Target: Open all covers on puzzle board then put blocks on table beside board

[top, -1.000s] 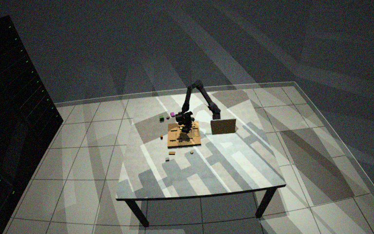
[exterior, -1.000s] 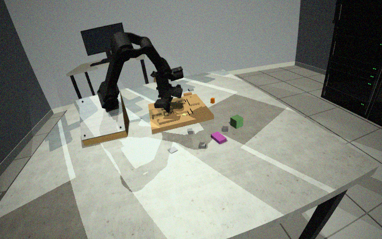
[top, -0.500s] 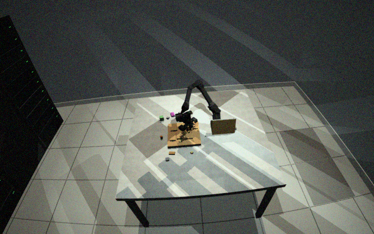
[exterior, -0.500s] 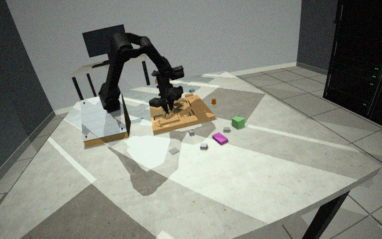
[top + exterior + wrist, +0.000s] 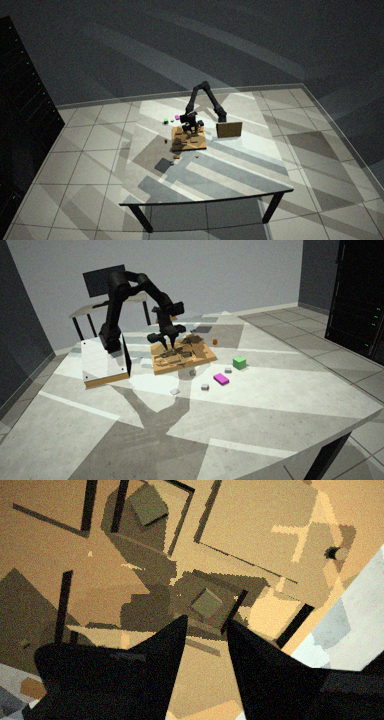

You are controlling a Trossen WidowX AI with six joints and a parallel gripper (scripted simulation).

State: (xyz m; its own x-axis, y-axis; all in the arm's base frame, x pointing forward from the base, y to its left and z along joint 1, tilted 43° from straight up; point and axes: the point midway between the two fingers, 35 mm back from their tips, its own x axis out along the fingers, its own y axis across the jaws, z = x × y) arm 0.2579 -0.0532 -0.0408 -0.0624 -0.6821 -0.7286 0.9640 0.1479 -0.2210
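Now: the tan puzzle board 5 cm ahead of my gripper tip and 3 cm below it. From my gripper tip the other things lie so: magenta block 29 cm to the right, 14 cm ahead, 4 cm below; brown block 22 cm to the left, 17 cm ahead, 5 cm below; orange cylinder 26 cm ahead, 4 cm below, 3 cm to the left.
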